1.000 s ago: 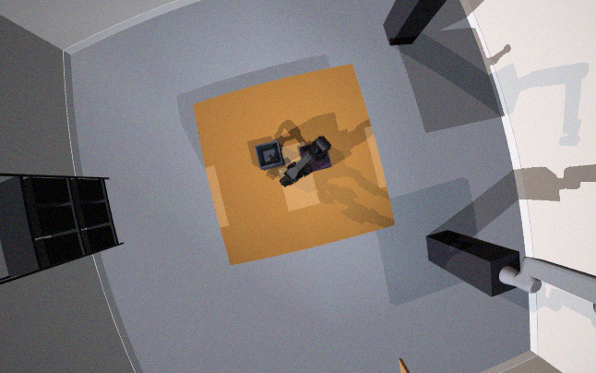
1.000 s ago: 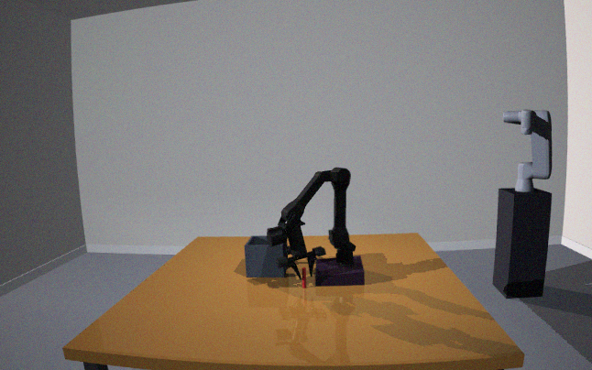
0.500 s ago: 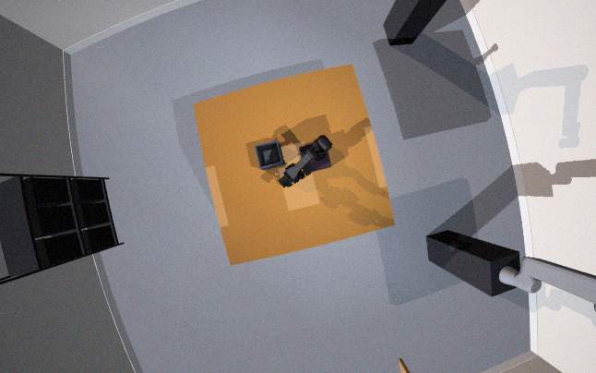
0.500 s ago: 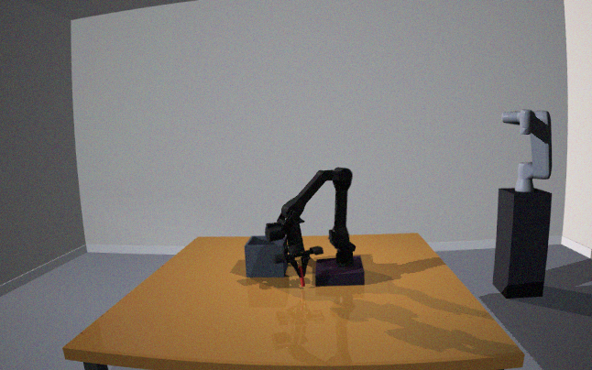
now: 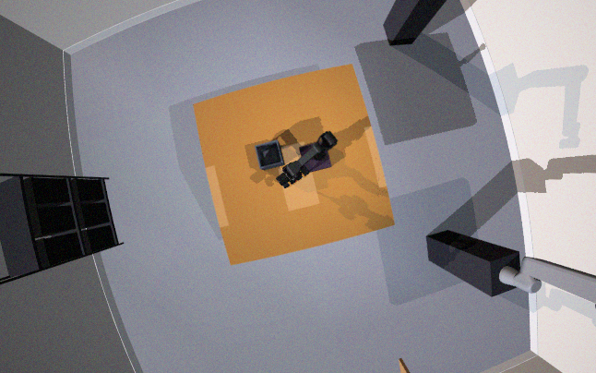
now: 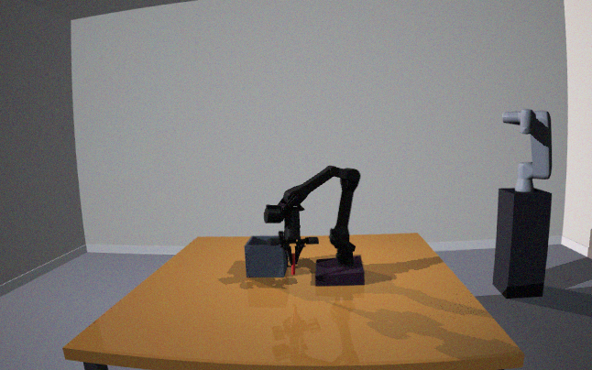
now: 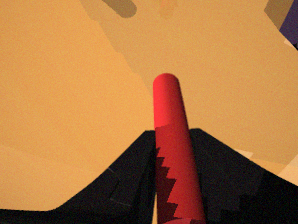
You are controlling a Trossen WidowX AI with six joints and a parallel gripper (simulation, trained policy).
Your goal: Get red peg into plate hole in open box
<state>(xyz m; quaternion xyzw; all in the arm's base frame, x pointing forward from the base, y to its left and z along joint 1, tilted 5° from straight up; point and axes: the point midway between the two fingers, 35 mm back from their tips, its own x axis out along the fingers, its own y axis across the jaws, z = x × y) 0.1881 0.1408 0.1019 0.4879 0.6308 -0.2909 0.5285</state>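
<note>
My gripper tip is 21 cm to the left of the plate, 14 cm short of it and 6 cm above it. Also, from my gripper tip: red peg (right at my gripper tip).
</note>
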